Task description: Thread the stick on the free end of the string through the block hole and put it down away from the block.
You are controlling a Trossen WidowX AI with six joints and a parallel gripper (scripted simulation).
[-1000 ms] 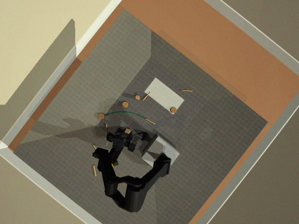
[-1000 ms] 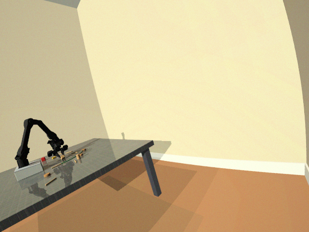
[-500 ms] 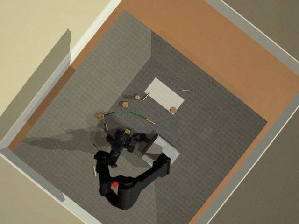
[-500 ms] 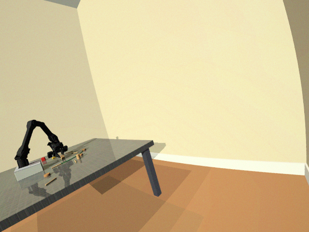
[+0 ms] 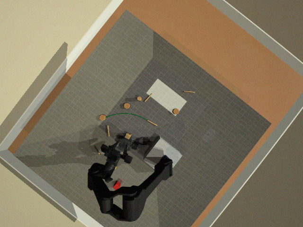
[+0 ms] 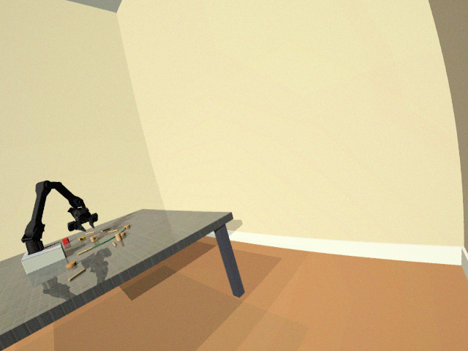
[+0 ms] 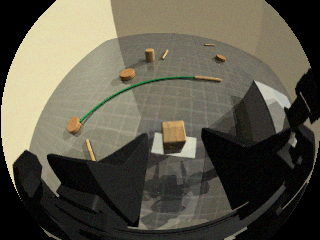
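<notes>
Now: gripper tip 2 cm to the left of the wooden block and 6 cm above it. Round my gripper tip: yellow cube 7 cm behind, 20 cm to the left, 7 cm below; round button 22 cm ahead, 1 cm to the left, 7 cm below; thin wooden stick 4 cm behind, 20 cm to the right, 7 cm below.
</notes>
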